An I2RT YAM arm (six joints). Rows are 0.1 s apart.
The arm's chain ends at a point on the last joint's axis. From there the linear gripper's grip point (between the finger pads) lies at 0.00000 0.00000 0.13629 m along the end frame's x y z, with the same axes.
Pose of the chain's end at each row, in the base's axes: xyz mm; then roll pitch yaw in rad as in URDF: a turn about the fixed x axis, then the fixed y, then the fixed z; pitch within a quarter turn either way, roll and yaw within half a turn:
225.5 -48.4 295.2 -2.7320 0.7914 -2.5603
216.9 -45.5 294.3 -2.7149 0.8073 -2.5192
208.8 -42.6 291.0 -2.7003 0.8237 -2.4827
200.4 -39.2 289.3 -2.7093 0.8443 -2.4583
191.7 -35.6 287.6 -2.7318 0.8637 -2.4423
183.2 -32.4 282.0 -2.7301 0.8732 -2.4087
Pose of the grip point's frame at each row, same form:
329.6 -44.9 207.3 -2.7320 0.7914 -2.5603
322.6 -39.1 208.5 -2.7149 0.8073 -2.5192
315.9 -33.3 207.3 -2.7003 0.8237 -2.4827
308.2 -25.1 207.1 -2.7093 0.8443 -2.4583
299.4 -16.0 206.4 -2.7318 0.8637 -2.4423
290.8 -8.9 201.8 -2.7301 0.8732 -2.4087

